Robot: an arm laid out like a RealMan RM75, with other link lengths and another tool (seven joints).
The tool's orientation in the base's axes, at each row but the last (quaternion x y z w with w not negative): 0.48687 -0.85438 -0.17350 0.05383; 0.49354 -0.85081 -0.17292 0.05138; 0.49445 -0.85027 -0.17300 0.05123; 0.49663 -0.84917 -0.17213 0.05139; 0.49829 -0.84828 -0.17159 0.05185; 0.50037 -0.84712 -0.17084 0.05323
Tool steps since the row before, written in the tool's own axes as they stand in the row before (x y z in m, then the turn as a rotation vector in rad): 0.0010 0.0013 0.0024 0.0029 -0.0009 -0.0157; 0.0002 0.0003 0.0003 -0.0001 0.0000 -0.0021; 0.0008 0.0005 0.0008 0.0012 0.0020 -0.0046; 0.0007 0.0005 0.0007 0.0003 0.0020 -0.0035; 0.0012 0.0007 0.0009 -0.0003 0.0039 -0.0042; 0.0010 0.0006 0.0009 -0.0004 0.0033 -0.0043
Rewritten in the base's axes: -0.0022 0.0003 -0.0019 0.0033 -0.0067 0.0141; -0.0004 0.0000 -0.0002 0.0006 -0.0004 0.0020; -0.0010 -0.0003 -0.0006 -0.0011 -0.0012 0.0049; -0.0009 -0.0002 -0.0005 -0.0009 -0.0002 0.0039; -0.0014 -0.0005 -0.0007 -0.0020 0.0010 0.0053; -0.0012 -0.0004 -0.0007 -0.0014 0.0008 0.0052
